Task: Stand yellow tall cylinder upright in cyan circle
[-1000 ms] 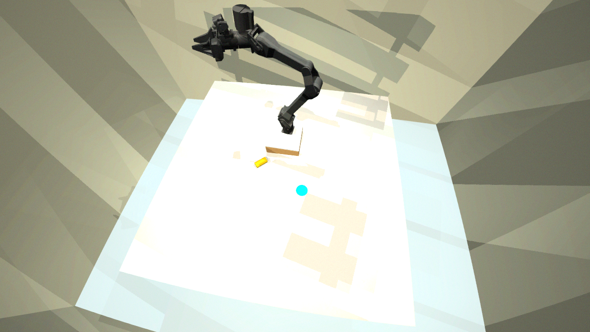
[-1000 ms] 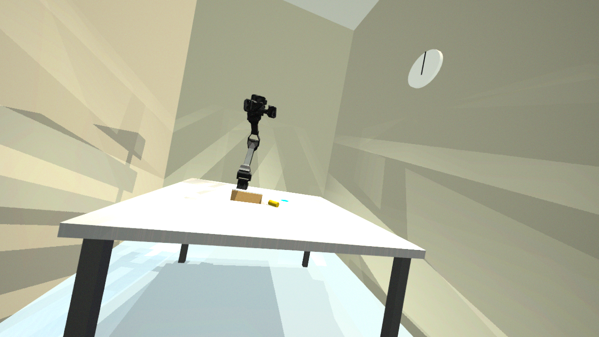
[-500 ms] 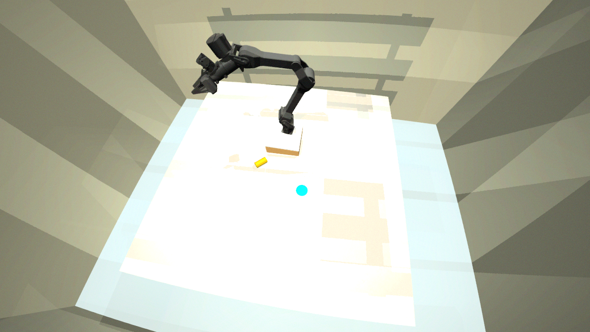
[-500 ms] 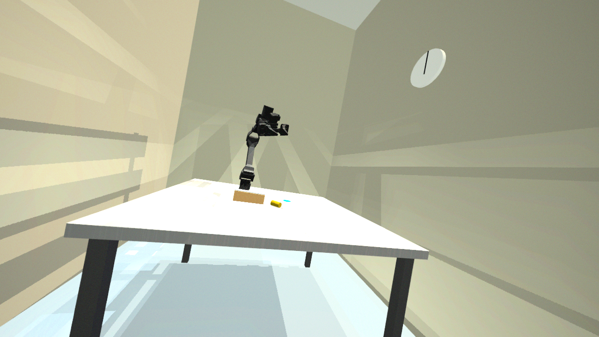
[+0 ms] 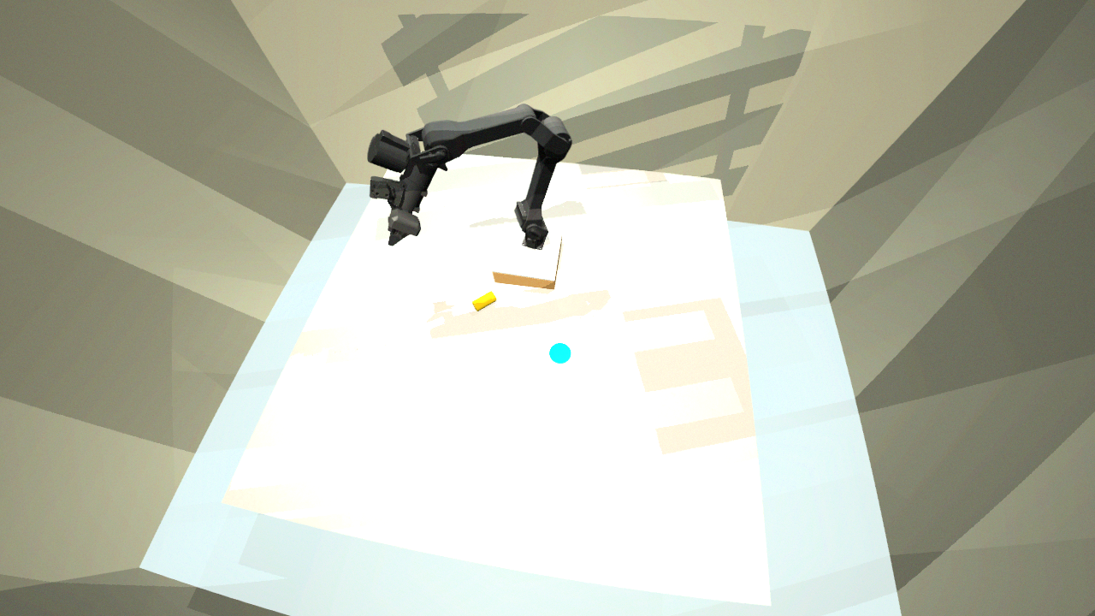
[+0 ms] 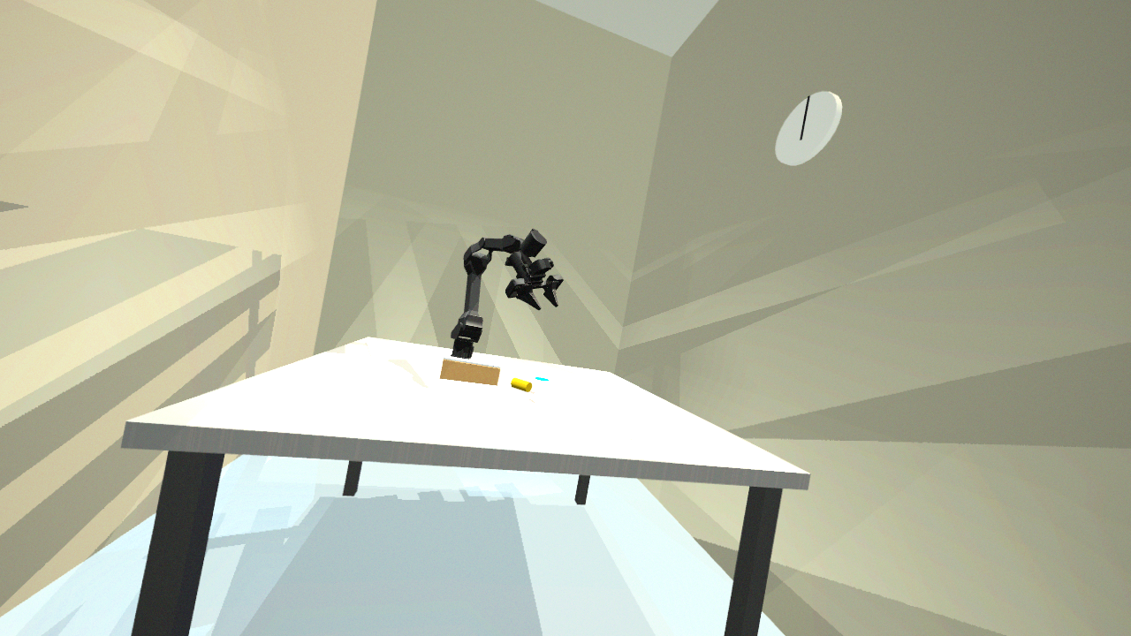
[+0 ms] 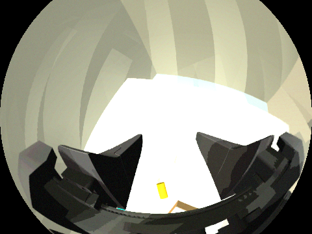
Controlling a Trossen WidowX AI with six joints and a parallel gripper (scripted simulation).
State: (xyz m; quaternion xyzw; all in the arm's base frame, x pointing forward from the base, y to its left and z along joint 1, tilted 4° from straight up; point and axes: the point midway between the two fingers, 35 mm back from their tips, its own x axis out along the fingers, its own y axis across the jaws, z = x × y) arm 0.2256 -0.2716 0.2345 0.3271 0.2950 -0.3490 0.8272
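Now: the yellow cylinder 27 cm below my gripper tip, 18 cm to the left of it and 3 cm behind it. Also, from my gripper tip: cyan circle 43 cm to the left, 28 cm below, 7 cm ahead.
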